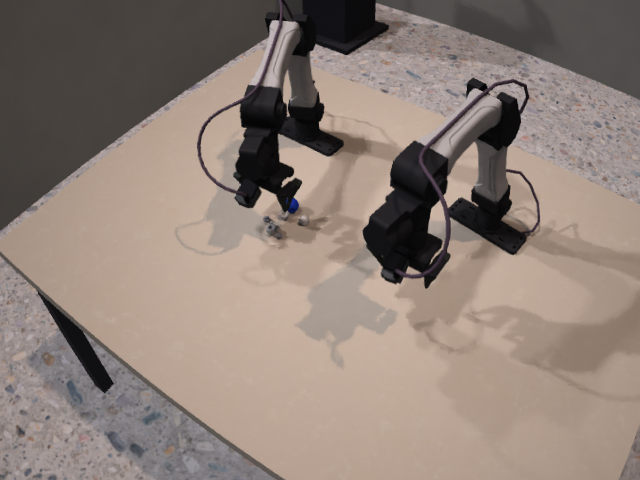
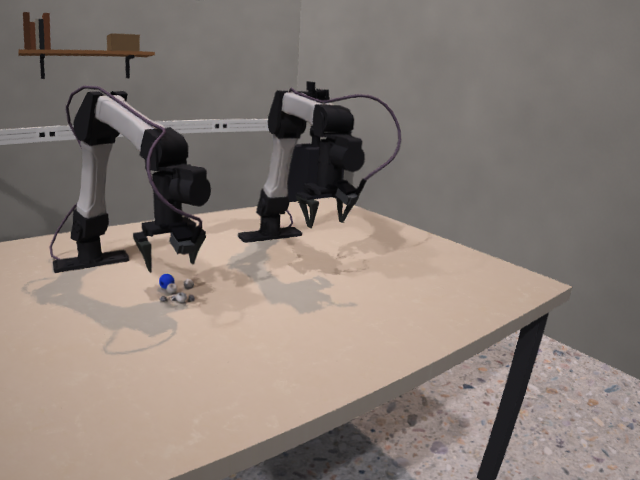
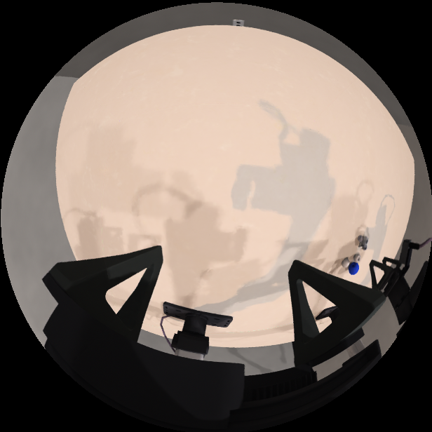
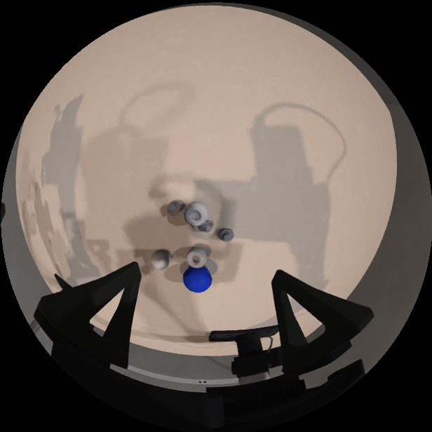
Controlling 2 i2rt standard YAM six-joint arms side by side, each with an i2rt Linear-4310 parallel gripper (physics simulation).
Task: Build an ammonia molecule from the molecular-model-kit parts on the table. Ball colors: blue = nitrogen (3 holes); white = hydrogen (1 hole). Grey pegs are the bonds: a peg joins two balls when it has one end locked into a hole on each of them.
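Observation:
The blue ball [image 1: 293, 205] [image 2: 166, 281] [image 3: 353, 268] [image 4: 198, 280] lies on the table, close against or beside a white ball [image 2: 171, 288] [image 4: 197, 257] whose hole shows. A second white ball [image 1: 303, 220] [image 2: 188, 283] [image 4: 160, 259] lies apart. A third white ball [image 2: 180, 297] [image 4: 196, 214] lies with grey pegs close around it: one peg [image 4: 175, 207], another peg [image 4: 206, 226] and a third peg [image 2: 163, 299] [image 4: 226, 234]. My right gripper [image 2: 171, 266] [image 4: 207, 276] is open and empty, above the parts. My left gripper [image 2: 325, 223] [image 3: 228, 263] is open and empty, above the table away from the parts.
The table [image 1: 217, 330] [image 2: 320, 361] carries both arm bases: the right arm's base [image 1: 315, 140] [image 2: 90, 260] and the left arm's base [image 1: 485, 227] [image 2: 269, 234]. A wall shelf [image 2: 85, 53] hangs behind.

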